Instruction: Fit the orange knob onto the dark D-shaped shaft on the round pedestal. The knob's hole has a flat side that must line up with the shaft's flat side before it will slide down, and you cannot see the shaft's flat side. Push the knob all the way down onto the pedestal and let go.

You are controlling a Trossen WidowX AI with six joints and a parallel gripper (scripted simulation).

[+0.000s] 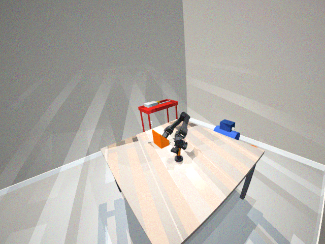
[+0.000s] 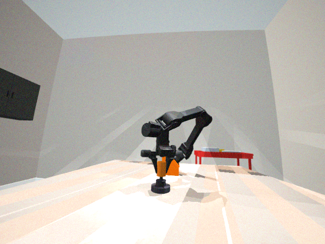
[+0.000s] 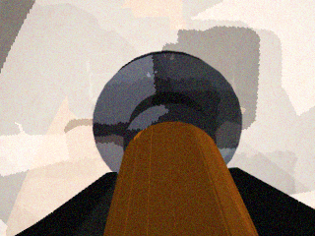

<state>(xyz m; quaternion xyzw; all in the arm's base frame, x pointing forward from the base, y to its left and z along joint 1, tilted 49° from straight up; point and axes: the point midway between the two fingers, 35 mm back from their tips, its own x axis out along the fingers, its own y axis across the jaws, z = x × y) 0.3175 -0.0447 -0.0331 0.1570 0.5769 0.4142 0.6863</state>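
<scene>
The orange knob is 20 mm above my gripper tip. Also, from my gripper tip: dark round pedestal 40 mm below.
</scene>
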